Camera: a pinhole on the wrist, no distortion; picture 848 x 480 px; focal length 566.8 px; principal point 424.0 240.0 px. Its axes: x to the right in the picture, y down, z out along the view. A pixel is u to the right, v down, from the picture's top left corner.
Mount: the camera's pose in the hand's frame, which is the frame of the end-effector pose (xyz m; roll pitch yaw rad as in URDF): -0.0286 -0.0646 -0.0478 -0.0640 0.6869 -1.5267
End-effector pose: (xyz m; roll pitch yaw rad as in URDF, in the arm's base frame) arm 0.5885 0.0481 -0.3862 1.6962 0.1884 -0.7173
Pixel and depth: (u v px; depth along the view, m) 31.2 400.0 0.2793
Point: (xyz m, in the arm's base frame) 0.4427 -0.1880 -0.5164
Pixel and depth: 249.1 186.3 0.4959
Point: 0.2565 -0.1904 -0.6888
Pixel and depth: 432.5 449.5 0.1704
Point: 0.5627 -0.0054 -0.5695
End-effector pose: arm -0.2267 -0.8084 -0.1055 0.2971 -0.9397 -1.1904
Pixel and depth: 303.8 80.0 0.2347
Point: -0.4806 -0.7683 -0.1019
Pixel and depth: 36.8 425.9 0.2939
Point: -0.4450 -0.7226 0.1203
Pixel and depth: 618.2 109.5 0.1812
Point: -0.4526 -0.8792 -0.1559
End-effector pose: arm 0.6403 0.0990 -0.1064 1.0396 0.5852 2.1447
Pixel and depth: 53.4 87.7 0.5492
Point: 1.1514 0.4143 0.1230
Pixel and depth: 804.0 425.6 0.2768
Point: 0.8792 0.1482 -0.4087
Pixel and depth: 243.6 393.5 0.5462
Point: 1.0182 0.5154 -0.1831
